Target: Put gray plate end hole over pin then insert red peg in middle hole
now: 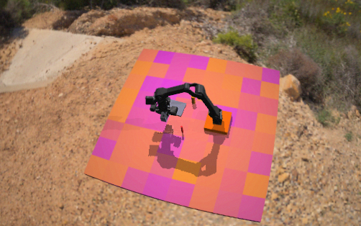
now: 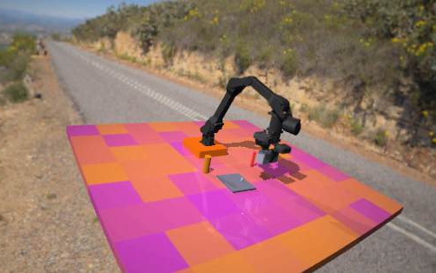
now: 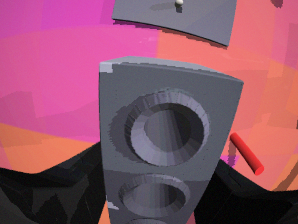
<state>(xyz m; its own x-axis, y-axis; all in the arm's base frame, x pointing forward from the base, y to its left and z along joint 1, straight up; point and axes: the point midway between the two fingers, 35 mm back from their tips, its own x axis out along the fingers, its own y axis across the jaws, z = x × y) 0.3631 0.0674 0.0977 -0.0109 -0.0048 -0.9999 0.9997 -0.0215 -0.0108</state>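
My gripper tip is 130 mm to the left of the gray base, 100 mm above it and 20 mm past it. The rest, counted from my gripper tip: orange post: 210 mm to the right, 150 mm behind, 60 mm below; then red peg: 130 mm behind, 60 mm below, 50 mm to the left; then gray plate: 30 mm above.
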